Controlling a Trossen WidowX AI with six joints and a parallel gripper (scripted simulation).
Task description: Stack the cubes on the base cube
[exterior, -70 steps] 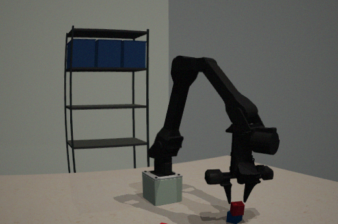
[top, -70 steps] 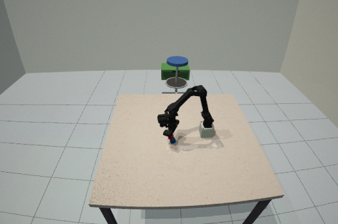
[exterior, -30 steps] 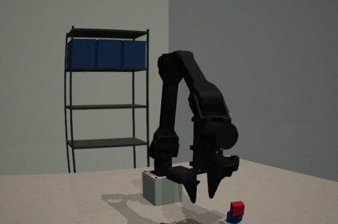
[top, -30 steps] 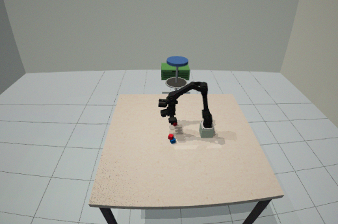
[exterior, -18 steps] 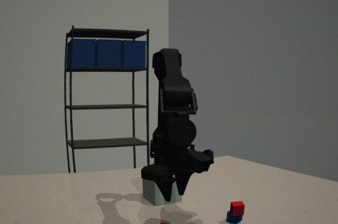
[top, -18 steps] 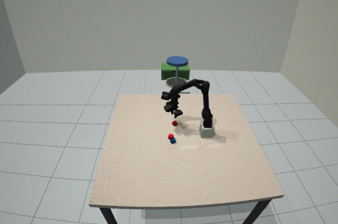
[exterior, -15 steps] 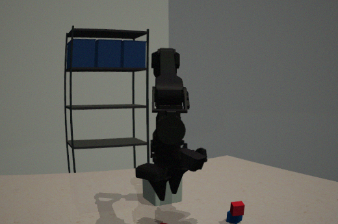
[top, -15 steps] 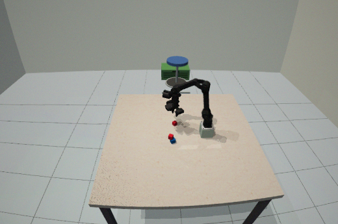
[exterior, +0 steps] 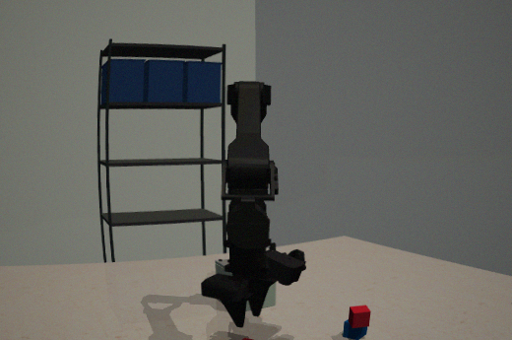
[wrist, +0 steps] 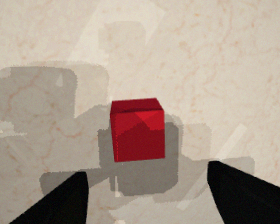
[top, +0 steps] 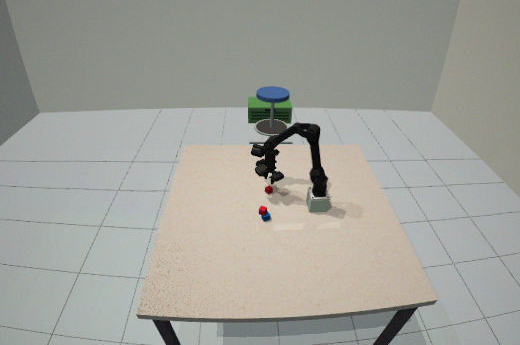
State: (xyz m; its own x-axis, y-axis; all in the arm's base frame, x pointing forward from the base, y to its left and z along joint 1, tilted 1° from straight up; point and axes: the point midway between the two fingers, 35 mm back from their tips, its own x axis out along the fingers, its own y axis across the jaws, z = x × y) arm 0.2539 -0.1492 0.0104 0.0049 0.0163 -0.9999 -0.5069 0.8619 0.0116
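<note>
My gripper tip is 4 cm short of the blue base cube, 21 cm to the right of it and 6 cm above it.
</note>
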